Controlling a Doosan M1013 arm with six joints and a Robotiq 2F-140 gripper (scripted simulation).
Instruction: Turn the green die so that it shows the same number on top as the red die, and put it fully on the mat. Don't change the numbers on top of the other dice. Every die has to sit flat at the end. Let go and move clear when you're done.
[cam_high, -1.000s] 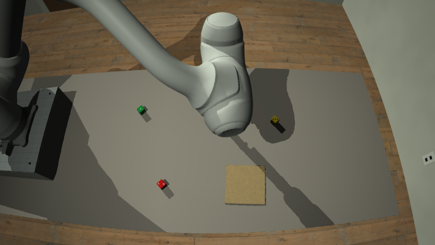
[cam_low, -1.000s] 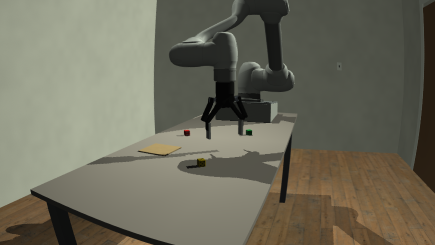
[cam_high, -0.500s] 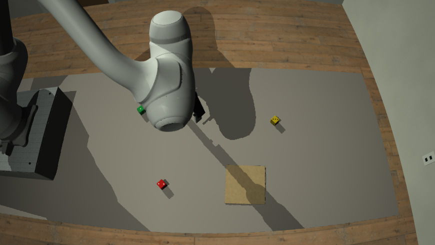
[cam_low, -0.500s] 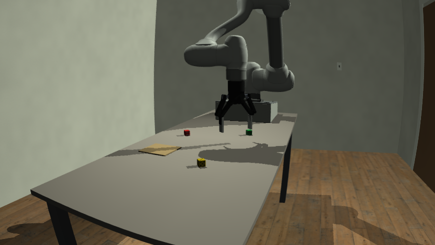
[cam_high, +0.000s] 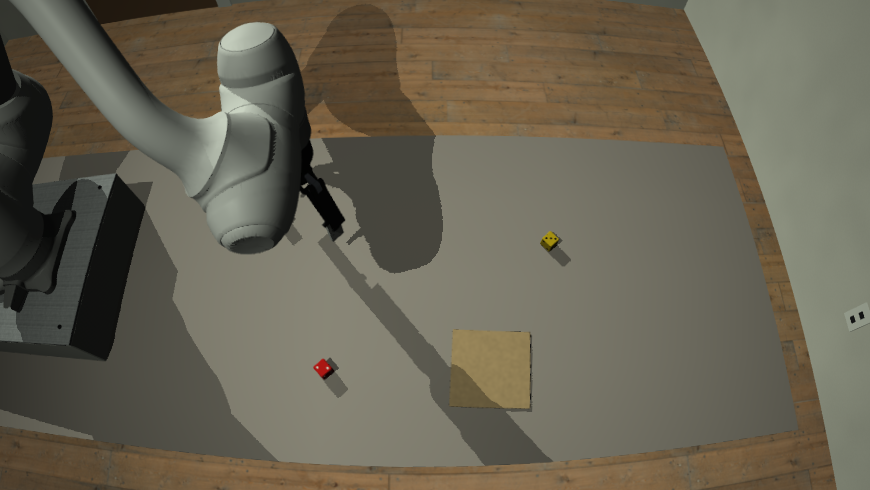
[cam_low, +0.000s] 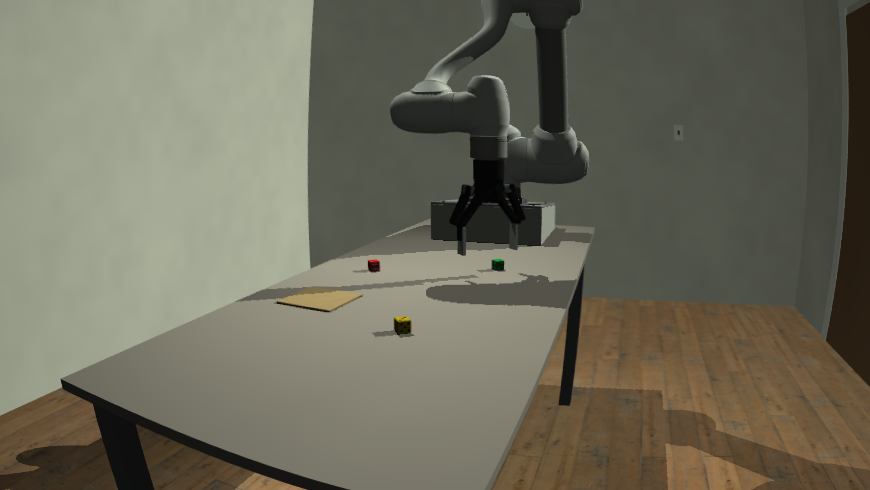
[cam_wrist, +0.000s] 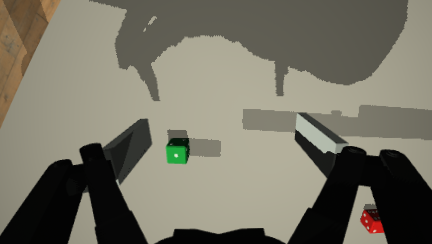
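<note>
My hand is 7 cm past the green die, 1 cm to the right of it and 6 cm above it. From my hand the other things lie so: tan mat (32 cm ahead, 29 cm to the right, 7 cm below); red die (3 cm ahead, 29 cm to the right, 6 cm below); yellow die (45 cm ahead, 5 cm to the right, 6 cm below).
</note>
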